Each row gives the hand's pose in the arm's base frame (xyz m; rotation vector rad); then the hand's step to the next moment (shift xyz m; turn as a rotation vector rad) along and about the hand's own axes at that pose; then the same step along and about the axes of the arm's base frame.
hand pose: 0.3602 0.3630 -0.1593 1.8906 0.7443 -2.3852
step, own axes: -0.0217 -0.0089 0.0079 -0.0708 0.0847 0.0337
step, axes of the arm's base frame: -0.0040 -0.0011 0.0244 0.0132 -0.1073 0.0403
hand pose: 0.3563 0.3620 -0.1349 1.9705 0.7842 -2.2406
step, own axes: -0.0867 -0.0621 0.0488 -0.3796 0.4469 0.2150
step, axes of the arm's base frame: -0.0513 0.0096 0.1050 0.0366 -0.5832 0.2205
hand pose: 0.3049 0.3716 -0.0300 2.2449 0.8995 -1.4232
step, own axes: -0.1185 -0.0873 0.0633 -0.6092 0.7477 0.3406
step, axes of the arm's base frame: -0.1369 -0.0110 0.0825 0.0821 -0.9560 0.3542
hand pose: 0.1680 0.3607 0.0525 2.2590 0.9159 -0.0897
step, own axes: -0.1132 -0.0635 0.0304 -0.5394 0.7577 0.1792
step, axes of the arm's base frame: -0.1197 -0.0530 -0.0253 0.1113 -0.8195 0.4617
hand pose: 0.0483 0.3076 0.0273 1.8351 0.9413 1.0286
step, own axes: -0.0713 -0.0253 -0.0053 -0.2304 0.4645 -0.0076
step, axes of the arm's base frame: -0.0378 -0.0509 -0.0416 0.0019 -0.3810 0.3517
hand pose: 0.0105 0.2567 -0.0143 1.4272 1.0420 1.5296
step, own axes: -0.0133 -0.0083 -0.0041 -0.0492 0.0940 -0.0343
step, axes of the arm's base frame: -0.0032 -0.0097 -0.0126 -0.0322 -0.0813 0.0692
